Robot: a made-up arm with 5 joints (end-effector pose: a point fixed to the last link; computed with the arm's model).
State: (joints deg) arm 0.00 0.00 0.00 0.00 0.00
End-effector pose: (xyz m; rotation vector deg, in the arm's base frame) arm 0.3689 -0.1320 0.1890 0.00 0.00 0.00
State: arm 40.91 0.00 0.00 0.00 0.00
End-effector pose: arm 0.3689 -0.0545 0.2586 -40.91 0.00 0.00
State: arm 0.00 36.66 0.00 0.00 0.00
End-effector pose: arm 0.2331 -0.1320 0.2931 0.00 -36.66 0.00
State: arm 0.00 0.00 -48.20 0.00 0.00
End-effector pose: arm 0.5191 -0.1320 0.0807 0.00 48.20 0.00
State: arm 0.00 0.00 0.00 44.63 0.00
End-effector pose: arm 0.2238 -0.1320 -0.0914 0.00 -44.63 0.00
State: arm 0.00 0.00 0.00 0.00 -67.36
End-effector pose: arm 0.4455 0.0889 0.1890 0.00 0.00 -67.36
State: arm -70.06 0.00 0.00 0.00 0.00
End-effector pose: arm 0.3689 -0.1099 0.0195 70.06 0.00 0.00
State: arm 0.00 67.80 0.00 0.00 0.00
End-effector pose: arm 0.0873 -0.1320 0.3021 0.00 -67.80 0.00
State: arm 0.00 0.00 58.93 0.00 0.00
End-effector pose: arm 0.1565 -0.1320 0.1210 0.00 -58.93 0.00
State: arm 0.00 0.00 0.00 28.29 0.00
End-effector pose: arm 0.2508 -0.1320 0.0237 0.00 -28.29 0.00
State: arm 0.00 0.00 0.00 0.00 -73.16
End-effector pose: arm 0.4631 0.1009 0.1890 0.00 0.00 -73.16
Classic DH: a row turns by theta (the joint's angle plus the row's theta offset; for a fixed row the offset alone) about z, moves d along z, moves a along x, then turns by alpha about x. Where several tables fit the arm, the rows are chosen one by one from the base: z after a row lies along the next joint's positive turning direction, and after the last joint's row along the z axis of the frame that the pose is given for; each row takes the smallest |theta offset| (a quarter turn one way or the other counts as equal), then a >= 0, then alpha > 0; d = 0 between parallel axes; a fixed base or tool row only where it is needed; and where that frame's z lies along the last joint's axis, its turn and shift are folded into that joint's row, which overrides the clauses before.
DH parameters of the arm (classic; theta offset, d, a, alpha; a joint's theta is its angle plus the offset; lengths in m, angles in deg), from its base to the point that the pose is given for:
base (fixed): -90 0.12 0 90
joint 1: -90 -0.144 0.084 -90
joint 2: 68.92 0 0.1918 0
joint 3: 4.3 0 0.329 0
joint 4: 16.78 0.079 -0.065 -90
joint 5: 14.56 0 -0.2108 0
tool (fixed): -14.56 0.317 0 0

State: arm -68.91 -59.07 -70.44 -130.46 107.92
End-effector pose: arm -0.4174 0.3399 -0.2863 -38.47 -86.23 22.46
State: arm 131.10 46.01 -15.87 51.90 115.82
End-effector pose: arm 0.3340 0.2989 0.1772 88.72 -65.25 -86.78
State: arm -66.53 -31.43 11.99 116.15 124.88
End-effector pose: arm 0.2002 0.2562 -0.2268 -50.75 -80.64 39.90
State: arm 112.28 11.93 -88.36 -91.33 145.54
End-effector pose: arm 0.2520 -0.6656 0.5556 61.67 30.49 -23.03
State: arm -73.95 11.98 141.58 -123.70 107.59
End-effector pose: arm -0.0233 -0.4646 -0.0143 23.72 -79.05 71.13
